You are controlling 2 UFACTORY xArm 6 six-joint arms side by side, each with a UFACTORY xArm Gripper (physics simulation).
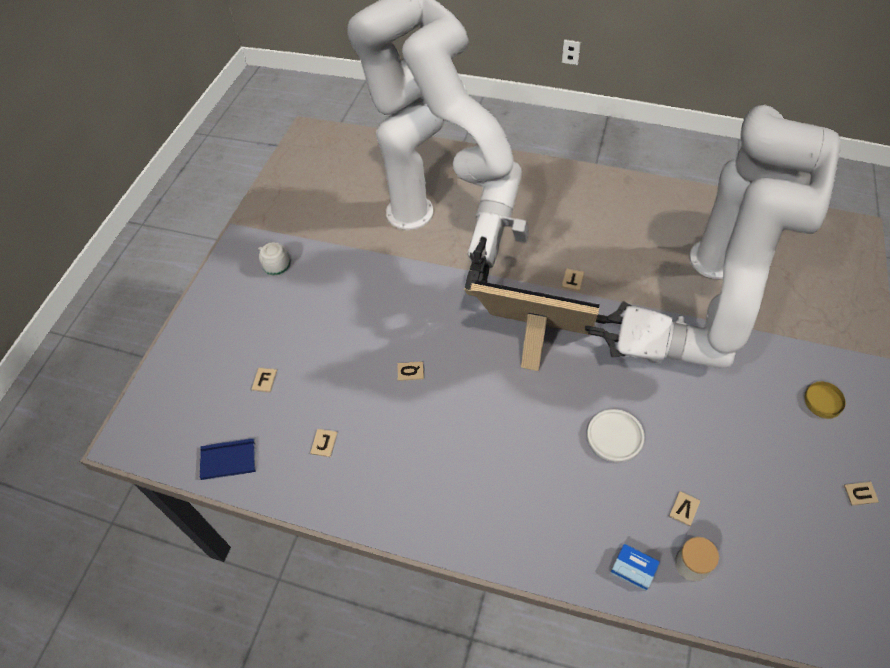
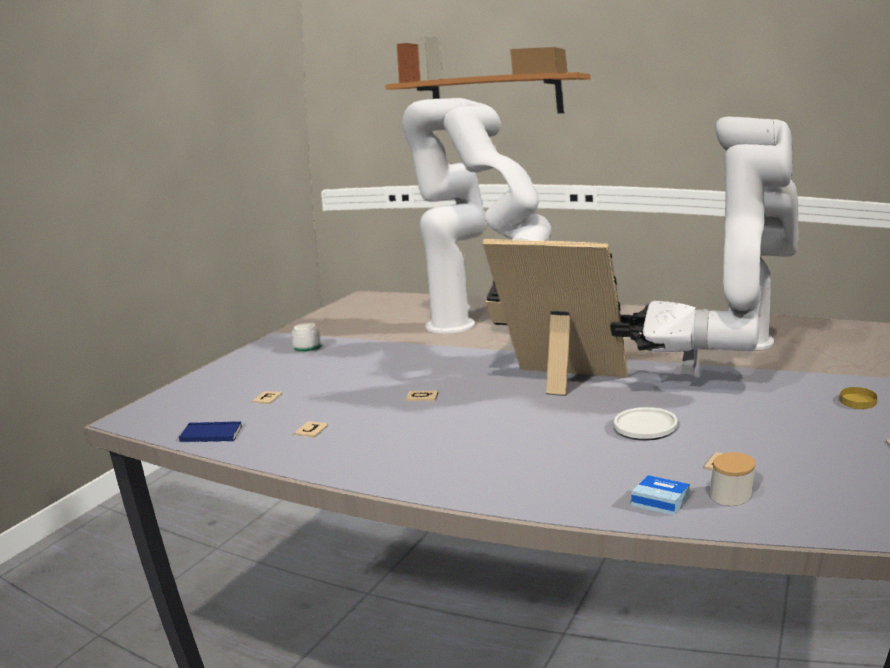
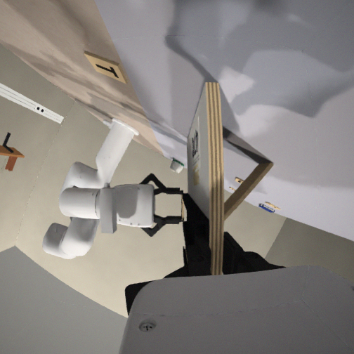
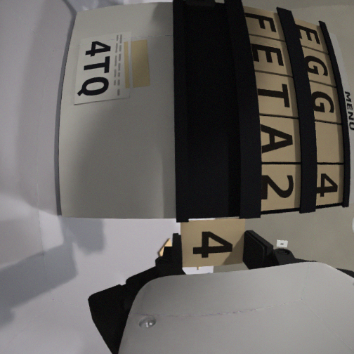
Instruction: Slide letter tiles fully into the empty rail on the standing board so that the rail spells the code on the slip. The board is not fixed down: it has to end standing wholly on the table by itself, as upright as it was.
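The standing board leans back on its rear strut. Its slip reads 4TQ; the rail beside the slip is empty. My left gripper is shut on the board's side edge. My right gripper is shut on the 4 tile, in line with the rail's open end and close against it; whether its edge is inside is unclear. The T tile lies behind the board, the Q tile left of the strut.
Tiles F, J, U and an upside-down V or similar lie spread out. A white dish, blue box, lidded jar, yellow dish, navy case and white pot also stand about.
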